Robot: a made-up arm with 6 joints. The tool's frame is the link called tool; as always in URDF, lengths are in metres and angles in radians. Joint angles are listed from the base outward.
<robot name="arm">
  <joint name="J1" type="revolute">
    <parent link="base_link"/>
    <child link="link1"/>
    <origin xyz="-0.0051 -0.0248 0.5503" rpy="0 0 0"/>
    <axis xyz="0 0 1"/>
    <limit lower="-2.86" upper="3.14"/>
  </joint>
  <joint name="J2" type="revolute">
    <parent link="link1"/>
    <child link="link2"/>
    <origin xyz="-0.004 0.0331 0.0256" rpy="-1.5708 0 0"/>
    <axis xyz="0 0 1"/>
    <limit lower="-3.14" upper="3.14"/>
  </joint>
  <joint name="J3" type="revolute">
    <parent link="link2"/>
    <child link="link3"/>
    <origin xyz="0.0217 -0.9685 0.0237" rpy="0 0 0"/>
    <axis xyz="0 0 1"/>
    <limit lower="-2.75" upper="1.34"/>
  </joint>
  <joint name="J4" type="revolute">
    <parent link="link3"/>
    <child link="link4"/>
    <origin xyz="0.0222 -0.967 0.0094" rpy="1.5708 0 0"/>
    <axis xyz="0 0 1"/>
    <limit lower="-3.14" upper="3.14"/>
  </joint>
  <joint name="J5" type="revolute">
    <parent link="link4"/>
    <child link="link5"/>
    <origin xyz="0.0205 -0.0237 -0.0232" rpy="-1.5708 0 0"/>
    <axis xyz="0 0 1"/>
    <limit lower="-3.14" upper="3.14"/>
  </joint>
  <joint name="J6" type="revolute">
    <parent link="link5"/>
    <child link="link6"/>
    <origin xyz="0.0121 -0.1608 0.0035" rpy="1.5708 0 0"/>
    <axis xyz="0 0 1"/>
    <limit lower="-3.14" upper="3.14"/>
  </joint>
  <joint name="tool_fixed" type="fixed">
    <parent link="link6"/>
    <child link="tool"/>
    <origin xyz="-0.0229 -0.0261 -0.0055" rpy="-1.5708 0 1.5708"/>
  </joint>
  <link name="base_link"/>
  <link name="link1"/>
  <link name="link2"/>
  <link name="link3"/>
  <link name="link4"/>
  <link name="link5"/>
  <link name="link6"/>
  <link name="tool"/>
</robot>
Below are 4 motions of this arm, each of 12 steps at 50 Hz.
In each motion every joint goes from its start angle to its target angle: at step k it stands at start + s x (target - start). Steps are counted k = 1, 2, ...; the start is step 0. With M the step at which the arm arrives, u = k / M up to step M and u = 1 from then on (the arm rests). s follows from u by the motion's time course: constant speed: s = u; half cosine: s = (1 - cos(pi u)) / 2; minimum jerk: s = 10 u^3 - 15 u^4 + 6 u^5.
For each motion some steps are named. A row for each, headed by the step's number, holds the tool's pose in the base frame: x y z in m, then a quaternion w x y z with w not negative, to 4 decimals.
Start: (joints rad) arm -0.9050 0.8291 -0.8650 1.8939 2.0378 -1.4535
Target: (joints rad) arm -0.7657 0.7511 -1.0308 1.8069 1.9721 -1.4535
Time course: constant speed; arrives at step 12
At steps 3, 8, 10, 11, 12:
3: 0.5541 -0.3369 2.1125 0.0513 -0.5995 0.3670 0.7094
8: 0.5005 -0.2249 2.1244 0.0430 -0.6352 0.3740 0.6743
10: 0.4760 -0.1822 2.1268 0.0403 -0.6498 0.3755 0.6597
11: 0.4631 -0.1614 2.1274 0.0390 -0.6571 0.3760 0.6522
12: 0.4498 -0.1410 2.1277 0.0379 -0.6644 0.3763 0.6447

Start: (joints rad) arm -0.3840 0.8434 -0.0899 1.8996 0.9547 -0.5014
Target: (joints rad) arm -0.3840 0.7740 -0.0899 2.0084 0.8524 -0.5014
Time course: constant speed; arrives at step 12
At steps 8, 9, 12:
8: 1.3597 -0.3644 2.0401 0.2056 0.0864 -0.4011 0.8885
9: 1.3515 -0.3622 2.0494 0.2030 0.0848 -0.4062 0.8869
12: 1.3263 -0.3556 2.0767 0.1951 0.0804 -0.4212 0.8821

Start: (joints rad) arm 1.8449 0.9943 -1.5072 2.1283 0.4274 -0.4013
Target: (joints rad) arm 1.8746 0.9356 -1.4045 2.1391 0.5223 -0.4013
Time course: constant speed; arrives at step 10
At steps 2, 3, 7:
2: -0.2266 0.2228 2.0587 0.7918 -0.2648 0.4789 -0.2711
3: -0.2287 0.2225 2.0649 0.7939 -0.2628 0.4765 -0.2714
7: -0.2368 0.2209 2.0894 0.8021 -0.2546 0.4666 -0.2722

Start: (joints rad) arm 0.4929 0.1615 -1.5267 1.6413 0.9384 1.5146
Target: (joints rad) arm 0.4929 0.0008 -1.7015 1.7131 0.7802 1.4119
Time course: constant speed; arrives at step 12
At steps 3, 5, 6, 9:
3: -0.8766 -0.2271 1.7098 0.5519 -0.0304 -0.0160 -0.8332
5: -0.9094 -0.2467 1.6560 0.5630 0.0031 -0.0187 -0.8263
6: -0.9247 -0.2559 1.6285 0.5683 0.0196 -0.0203 -0.8223
9: -0.9661 -0.2815 1.5441 0.5832 0.0688 -0.0258 -0.8090

